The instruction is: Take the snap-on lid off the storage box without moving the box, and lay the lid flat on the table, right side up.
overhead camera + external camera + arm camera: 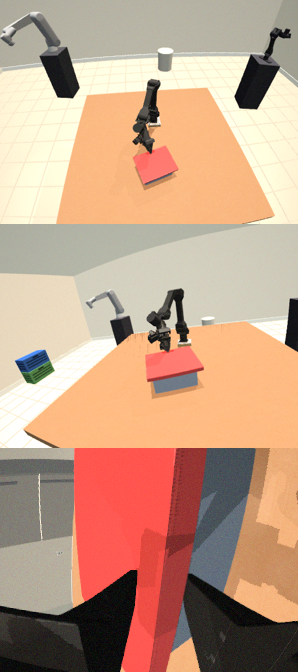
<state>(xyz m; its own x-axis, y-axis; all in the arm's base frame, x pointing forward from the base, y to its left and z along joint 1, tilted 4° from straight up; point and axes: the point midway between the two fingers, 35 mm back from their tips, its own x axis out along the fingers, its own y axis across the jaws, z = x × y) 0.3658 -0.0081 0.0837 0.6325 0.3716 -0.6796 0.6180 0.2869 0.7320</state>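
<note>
Now: the red lid 7 cm ahead of my gripper tip and 4 cm to the left of it. Round my gripper tip: grey-blue storage box 7 cm ahead, 3 cm to the left, 6 cm below.
</note>
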